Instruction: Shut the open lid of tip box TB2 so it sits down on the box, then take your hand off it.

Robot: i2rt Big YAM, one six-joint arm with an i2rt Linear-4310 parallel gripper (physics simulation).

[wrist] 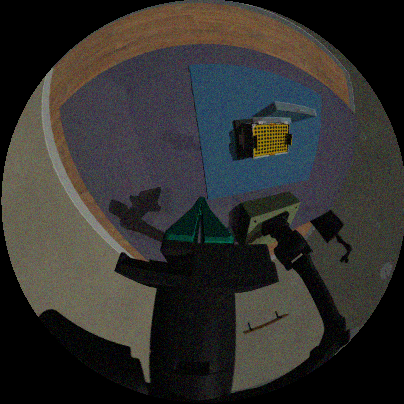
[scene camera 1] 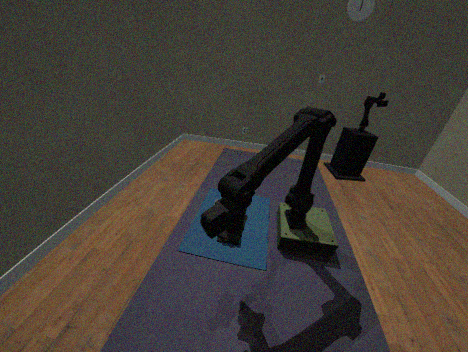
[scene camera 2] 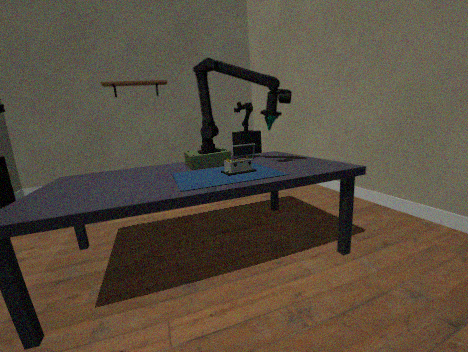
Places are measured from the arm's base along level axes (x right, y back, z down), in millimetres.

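Pixels of known places: gripper, between the fingertips: (wrist: 201,200) (scene camera 1: 230,239) (scene camera 2: 268,130); arm's base, origin of its link: (wrist: 273,222) (scene camera 1: 295,220) (scene camera 2: 208,152).
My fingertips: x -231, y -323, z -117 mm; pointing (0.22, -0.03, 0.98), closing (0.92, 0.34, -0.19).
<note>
Ahead of a thing's pixels: the offset from my fingertips to its top centre. Level surfaces: height alone.
The tip box TB2 {dx +211, dy -2, dz +133 mm} (scene camera 2: 239,166) (wrist: 270,140) stands on the blue mat {dz +199 mm} (scene camera 2: 192,180) (wrist: 215,165), with a yellow perforated rack showing in its top. Its clear lid {dx +217, dy -68, dz +45 mm} (scene camera 2: 244,151) (wrist: 290,110) stands open and upright on one long side of the box. In scene camera 1 the arm hides most of the box. My gripper (scene camera 2: 269,128) (wrist: 201,200) has its green fingertips together, shut with nothing between them. It points down, well above the table and to the right of the box in scene camera 2, touching neither box nor lid.
The arm stands on a green base block (scene camera 1: 320,227) (scene camera 2: 192,160) (wrist: 270,202) beside the mat, close to the box. The table {dz +202 mm} (scene camera 1: 150,320) (scene camera 2: 100,187) carries both. A second small arm on a dark pedestal (scene camera 1: 354,150) (scene camera 2: 240,140) (wrist: 327,226) stands farther off.
</note>
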